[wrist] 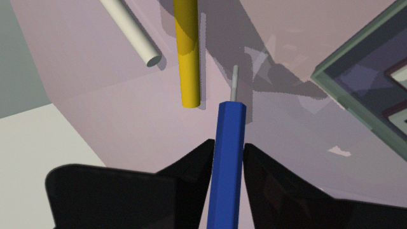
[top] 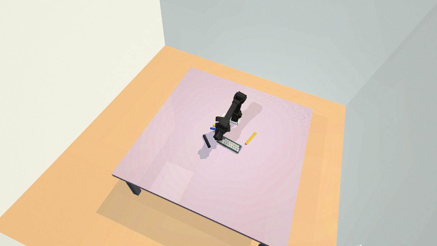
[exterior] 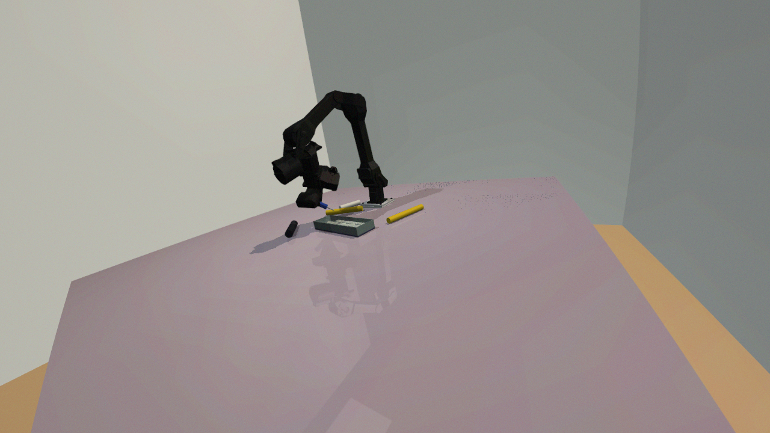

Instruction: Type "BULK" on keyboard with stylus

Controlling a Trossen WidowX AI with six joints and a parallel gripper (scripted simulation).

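The grey stylus tip lies 30 mm to the left of my gripper tip, 30 mm below it and 20 mm behind it. From my gripper tip the other things lie so: black cylinder: 100 mm ahead, 50 mm to the right, 50 mm below; white cylinder: 170 mm behind, 50 mm below; blue stylus: 10 mm to the left, 10 mm below, 10 mm behind.
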